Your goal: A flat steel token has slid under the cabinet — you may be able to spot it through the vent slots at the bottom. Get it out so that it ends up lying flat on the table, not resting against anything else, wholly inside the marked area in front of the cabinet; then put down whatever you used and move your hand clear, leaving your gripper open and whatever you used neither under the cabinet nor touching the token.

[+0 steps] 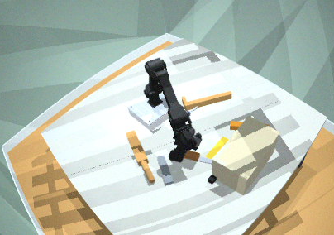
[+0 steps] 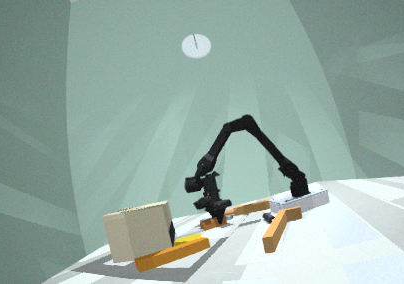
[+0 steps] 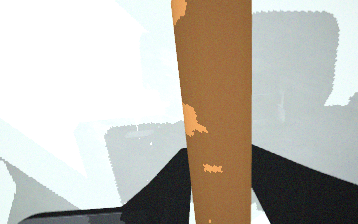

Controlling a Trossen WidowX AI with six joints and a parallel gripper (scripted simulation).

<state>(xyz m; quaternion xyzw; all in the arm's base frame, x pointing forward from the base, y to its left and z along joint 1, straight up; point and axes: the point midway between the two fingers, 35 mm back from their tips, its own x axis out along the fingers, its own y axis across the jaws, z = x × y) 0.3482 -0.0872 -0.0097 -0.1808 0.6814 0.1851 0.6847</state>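
The grey flat bar lies 1 cm ahead of my gripper tip and 12 cm to the right of it. The rest, counted from my gripper tip: orange paddle (10 cm behind, 17 cm to the right, 1 cm above); orange bar (12 cm ahead, 35 cm to the left, 1 cm above).
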